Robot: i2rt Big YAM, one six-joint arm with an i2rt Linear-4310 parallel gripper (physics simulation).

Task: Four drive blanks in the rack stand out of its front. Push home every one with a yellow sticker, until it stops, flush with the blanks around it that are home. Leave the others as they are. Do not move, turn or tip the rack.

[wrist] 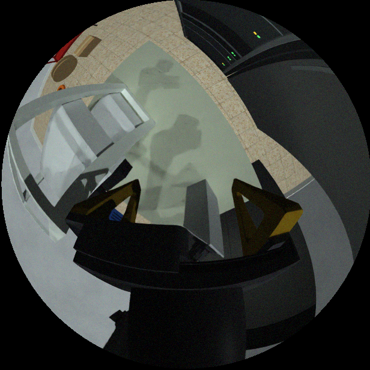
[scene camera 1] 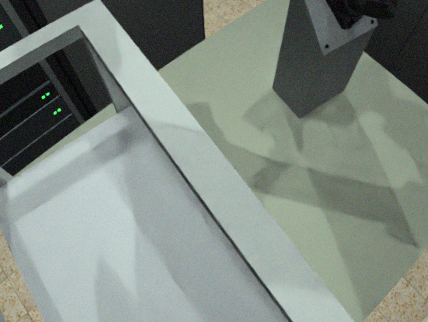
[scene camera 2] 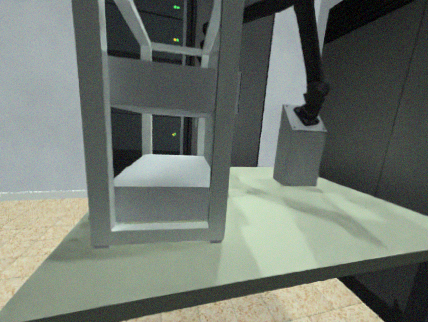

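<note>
A rack (scene camera 1: 144, 210) is visible, and a second view has the same rack (scene camera 2: 156, 187). My gripper (wrist: 185, 183) is visible as well.
</note>
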